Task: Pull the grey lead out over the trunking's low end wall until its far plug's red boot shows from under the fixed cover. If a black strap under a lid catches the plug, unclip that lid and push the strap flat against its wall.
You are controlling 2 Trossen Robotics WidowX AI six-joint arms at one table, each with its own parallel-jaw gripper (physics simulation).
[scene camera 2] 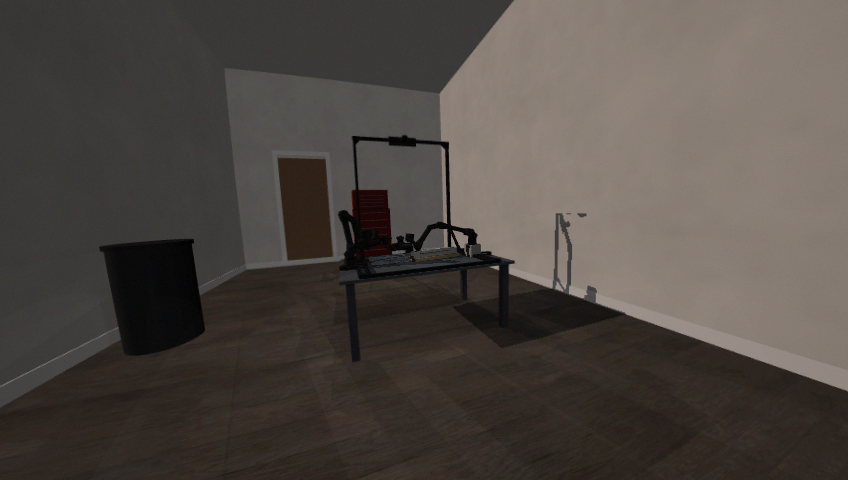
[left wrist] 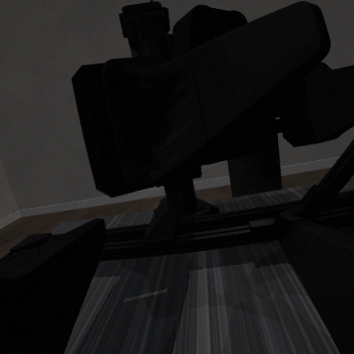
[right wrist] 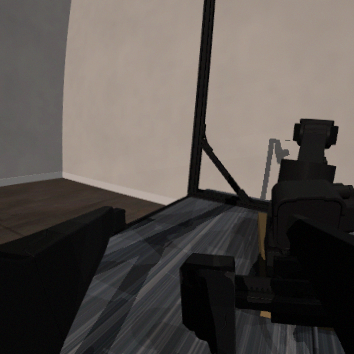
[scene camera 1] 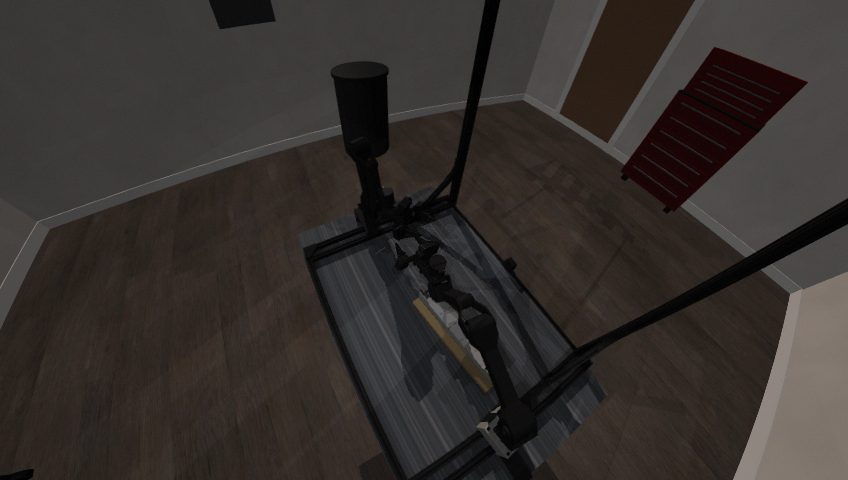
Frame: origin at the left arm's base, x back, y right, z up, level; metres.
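Where they show: left gripper, fingertip midpoint: [scene camera 2: 386, 247] [left wrist: 190, 224] [scene camera 1: 405, 239]; right gripper, fingertip midpoint: [scene camera 2: 388, 237] [right wrist: 202, 219] [scene camera 1: 428, 227]; left arm's base at its link origin: [scene camera 2: 472, 244] [scene camera 1: 508, 430]; right arm's base at its link origin: [scene camera 2: 350, 265] [left wrist: 183, 208] [scene camera 1: 370, 215].
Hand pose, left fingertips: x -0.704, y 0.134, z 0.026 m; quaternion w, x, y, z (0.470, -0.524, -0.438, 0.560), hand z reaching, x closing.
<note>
Each offset is from my left fingertips to the top centre of the thing. "spot": to the spot under its first point. Level surfaces: height alone.
The pale grey trunking @[dy -0.040, dx +0.394, dz -0.048 m] [scene camera 1: 442, 311] [scene camera 2: 432, 254] lies on a tan board @[spot: dy -0.074, dx +0.470, dz -0.102 m] [scene camera 1: 465, 358] [right wrist: 261, 228] along the table's middle. My left arm hides most of it. My left gripper [scene camera 1: 415, 254] [scene camera 2: 401, 239] [left wrist: 190, 224] is open and empty, low over the trunking's far end. In the right wrist view it [right wrist: 253, 291] fills the lower right. My right gripper [scene camera 1: 409, 223] [scene camera 2: 374, 238] [right wrist: 202, 219] is open and empty, close in front of the left one near its own base. I cannot make out the grey lead, the red boot, the lids or the black strap.
The dark striped table @[dz -0.125 m] [scene camera 1: 365, 305] [scene camera 2: 422, 267] has a black frame with upright posts [scene camera 1: 474, 95] [right wrist: 200, 105]. A black cylinder on a stand [scene camera 1: 361, 107] rises behind the right arm's base. A red cabinet [scene camera 2: 372, 205] stands by the back wall.
</note>
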